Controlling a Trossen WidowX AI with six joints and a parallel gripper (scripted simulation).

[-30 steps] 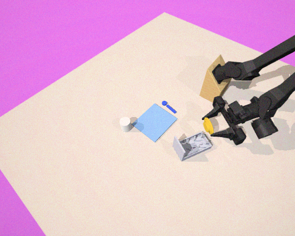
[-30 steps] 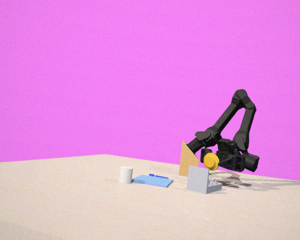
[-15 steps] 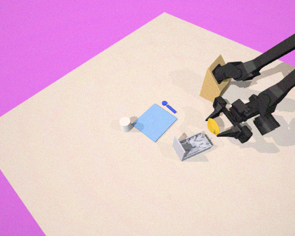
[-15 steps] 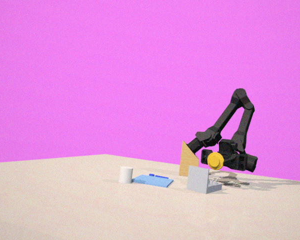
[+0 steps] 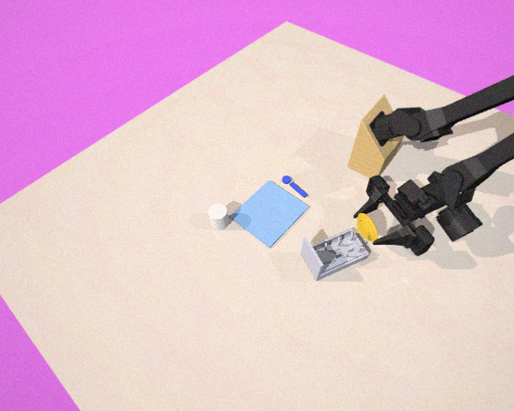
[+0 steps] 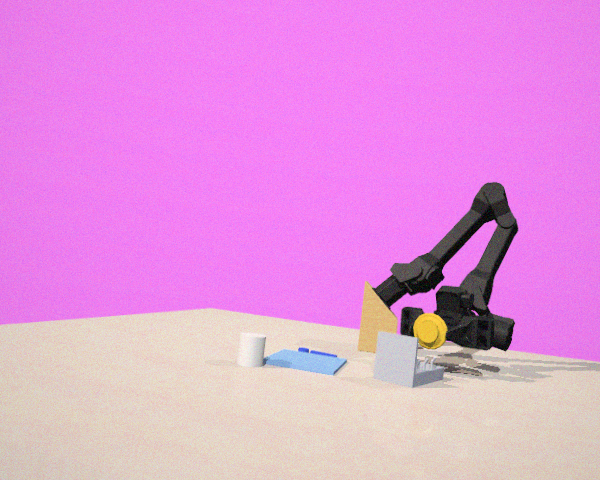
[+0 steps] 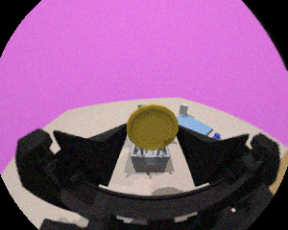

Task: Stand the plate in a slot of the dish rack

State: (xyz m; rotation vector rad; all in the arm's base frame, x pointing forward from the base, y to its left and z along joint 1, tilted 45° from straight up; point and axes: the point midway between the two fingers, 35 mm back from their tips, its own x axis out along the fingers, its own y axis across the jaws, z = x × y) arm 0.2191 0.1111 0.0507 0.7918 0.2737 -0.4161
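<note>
My gripper tip is now 60 mm above the grey dish rack, 50 mm short of it and 30 mm to the left of it. From my gripper tip the other things lie so: light blue mat: 210 mm to the right, 80 mm below, 40 mm ahead; then blue spoon: 220 mm to the right, 80 mm below, 60 mm behind; then yellow plate: 10 mm behind.
</note>
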